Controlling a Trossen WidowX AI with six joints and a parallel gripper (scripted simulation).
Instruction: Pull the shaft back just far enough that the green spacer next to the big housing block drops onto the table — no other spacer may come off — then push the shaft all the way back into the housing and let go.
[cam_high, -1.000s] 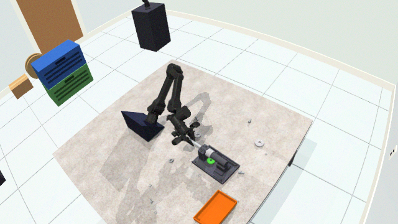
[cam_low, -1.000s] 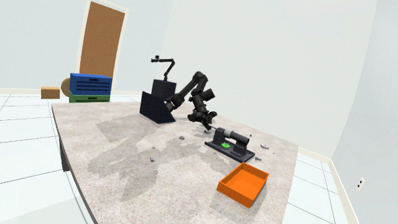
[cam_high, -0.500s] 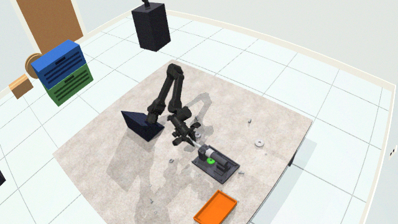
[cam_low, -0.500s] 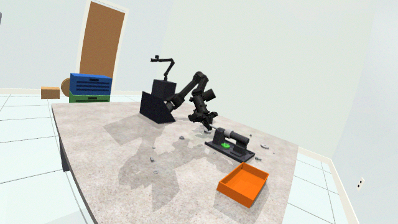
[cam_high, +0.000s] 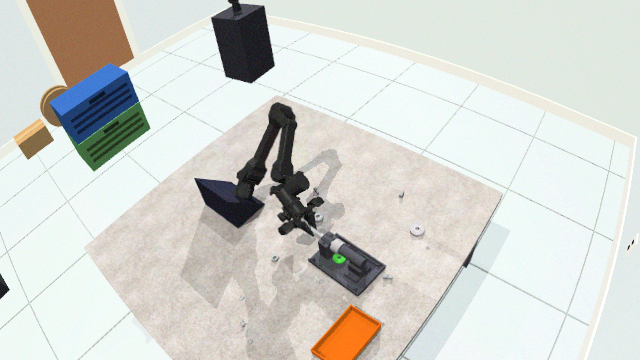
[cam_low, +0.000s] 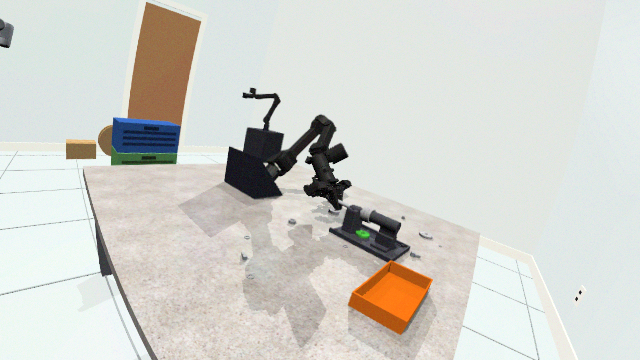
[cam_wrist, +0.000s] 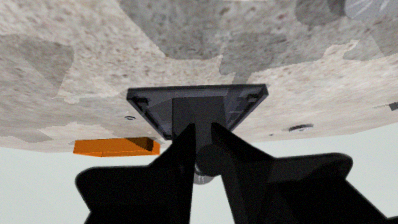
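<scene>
My gripper tip is now 6 cm short of the shaft, 3 cm below it and 1 cm to the left of it. The rest, counted from my gripper tip: green spacer 11 cm ahead, 4 cm below, 2 cm to the right; orange tray 30 cm ahead, 27 cm to the right, 4 cm below.
</scene>
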